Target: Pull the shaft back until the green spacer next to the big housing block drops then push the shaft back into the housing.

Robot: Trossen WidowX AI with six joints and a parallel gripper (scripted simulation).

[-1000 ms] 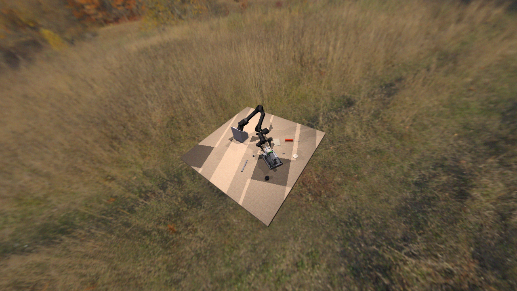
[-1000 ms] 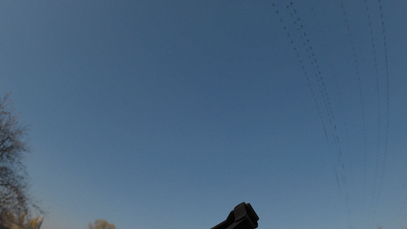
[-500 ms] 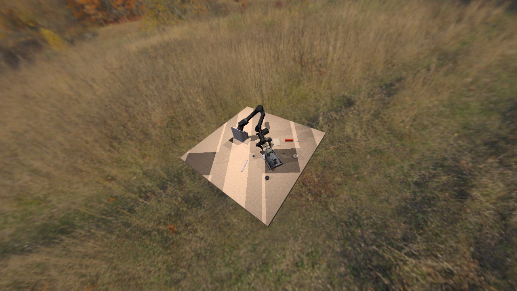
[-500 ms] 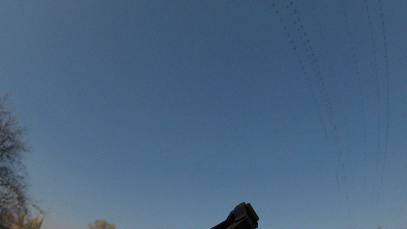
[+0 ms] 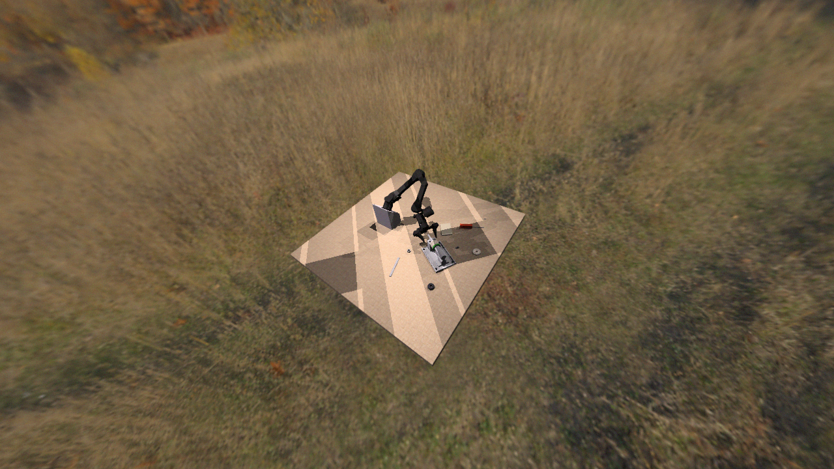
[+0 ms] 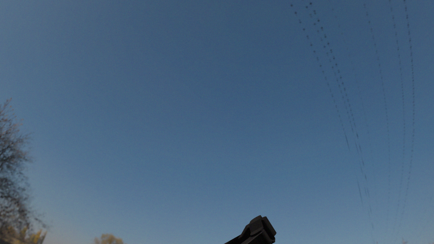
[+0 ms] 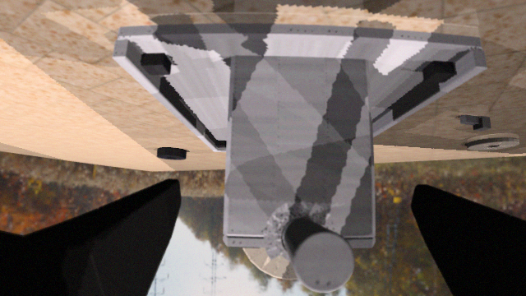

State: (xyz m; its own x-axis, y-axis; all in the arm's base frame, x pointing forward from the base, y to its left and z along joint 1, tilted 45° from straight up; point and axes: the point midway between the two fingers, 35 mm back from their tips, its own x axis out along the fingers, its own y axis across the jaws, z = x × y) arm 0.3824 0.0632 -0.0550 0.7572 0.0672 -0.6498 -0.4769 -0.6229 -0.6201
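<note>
Now: the shaft 4 cm ahead of my gripper tip, 2 cm to the right of it and 2 cm above it. The rest, counted from my gripper tip: black ring 19 cm ahead, 27 cm to the right, 6 cm below; green spacer 8 cm ahead, 4 cm to the right, 2 cm above.
</note>
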